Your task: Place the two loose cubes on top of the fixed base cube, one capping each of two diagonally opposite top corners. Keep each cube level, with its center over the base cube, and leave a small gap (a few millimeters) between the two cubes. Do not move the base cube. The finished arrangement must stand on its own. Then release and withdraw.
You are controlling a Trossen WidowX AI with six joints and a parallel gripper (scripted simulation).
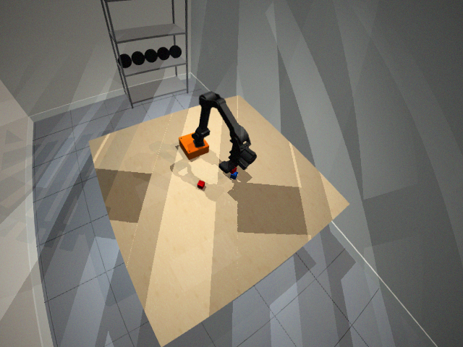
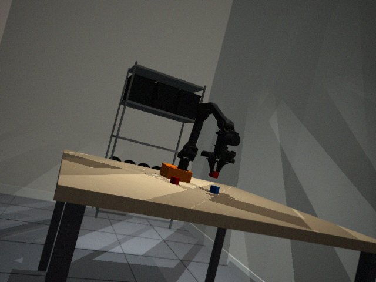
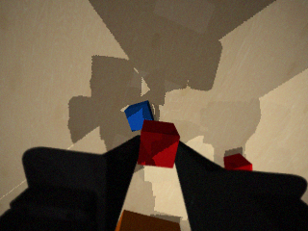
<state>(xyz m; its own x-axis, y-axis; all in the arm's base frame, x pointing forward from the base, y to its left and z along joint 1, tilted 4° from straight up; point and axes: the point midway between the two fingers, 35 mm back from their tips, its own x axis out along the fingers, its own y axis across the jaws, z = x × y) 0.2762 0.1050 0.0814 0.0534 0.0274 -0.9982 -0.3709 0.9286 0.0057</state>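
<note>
My gripper tip is now 8 cm above the blue cube, 2 cm to the right of it and 1 cm past it.
</note>
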